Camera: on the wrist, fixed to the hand. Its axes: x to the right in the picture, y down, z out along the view.
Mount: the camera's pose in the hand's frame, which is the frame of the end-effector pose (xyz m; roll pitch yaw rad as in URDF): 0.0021 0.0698 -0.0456 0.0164 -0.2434 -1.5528
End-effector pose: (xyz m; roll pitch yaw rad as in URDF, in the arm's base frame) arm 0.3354 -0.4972 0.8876 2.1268 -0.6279 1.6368
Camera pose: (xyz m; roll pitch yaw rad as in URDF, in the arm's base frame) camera 0.3366 -0.5445 0.9563 1.9842 0.8628 2.1293
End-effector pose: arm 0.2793 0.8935 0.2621 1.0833 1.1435 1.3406
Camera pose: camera 0.2168 0.9467 0.2769 -1.2533 0.3304 -1.0177
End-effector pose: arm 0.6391 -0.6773 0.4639 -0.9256 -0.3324 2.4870
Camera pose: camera 0.6126 -0.6640 0.3859 0.7203 -1.0666 0.2884
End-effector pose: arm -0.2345 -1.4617 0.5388 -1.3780 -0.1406 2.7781
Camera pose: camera -0.2354 -1.4278 0.4626 1.9789 -1.4377 -0.7549
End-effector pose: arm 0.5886 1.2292 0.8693 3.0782 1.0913 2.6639
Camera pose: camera 0.5791 1.3093 0.8905 -2.0114 0.1554 -1.7823
